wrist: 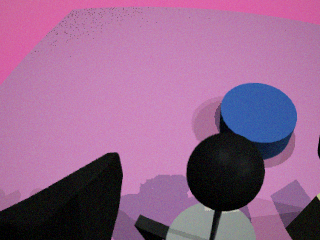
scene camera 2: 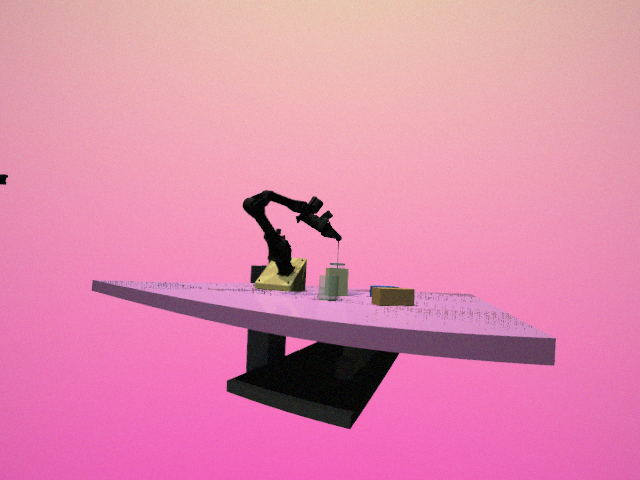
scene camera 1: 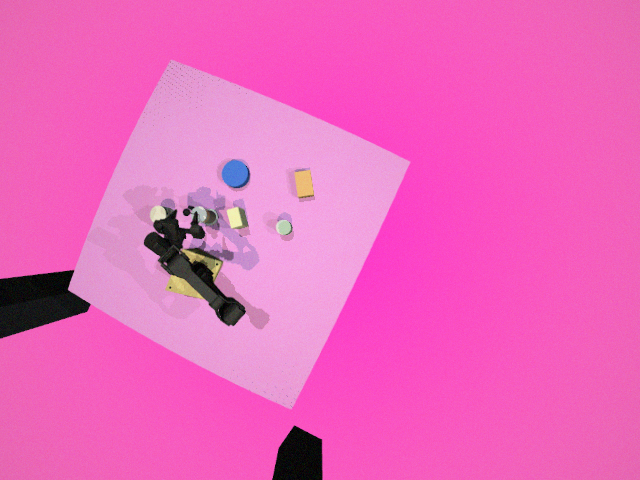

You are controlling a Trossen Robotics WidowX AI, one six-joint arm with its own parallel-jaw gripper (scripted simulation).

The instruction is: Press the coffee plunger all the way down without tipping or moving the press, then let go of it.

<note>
The gripper is open and holds nothing. Also in view: an orange block and a blue cylinder.
The gripper is seen too in the wrist view.
</note>
